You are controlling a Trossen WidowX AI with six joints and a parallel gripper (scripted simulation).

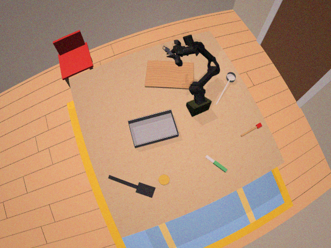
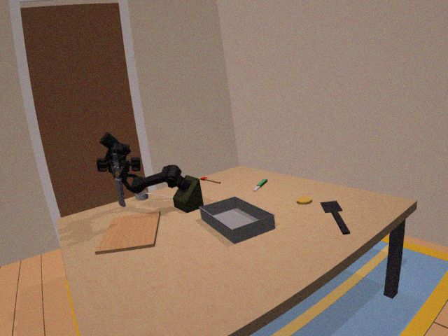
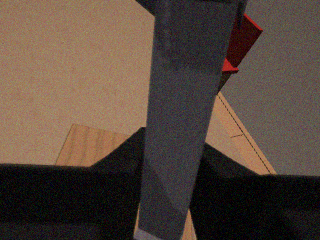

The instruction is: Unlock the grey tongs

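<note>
The wooden board is 30 mm behind my gripper tip, 10 mm to the left of it and 250 mm below it. Round my gripper tip: dark roasting tin: 280 mm ahead, 360 mm to the left, 230 mm below; red-tipped stick: 390 mm behind, 680 mm to the left, 250 mm below; yellow disc: 360 mm ahead, 700 mm to the left, 250 mm below.
</note>
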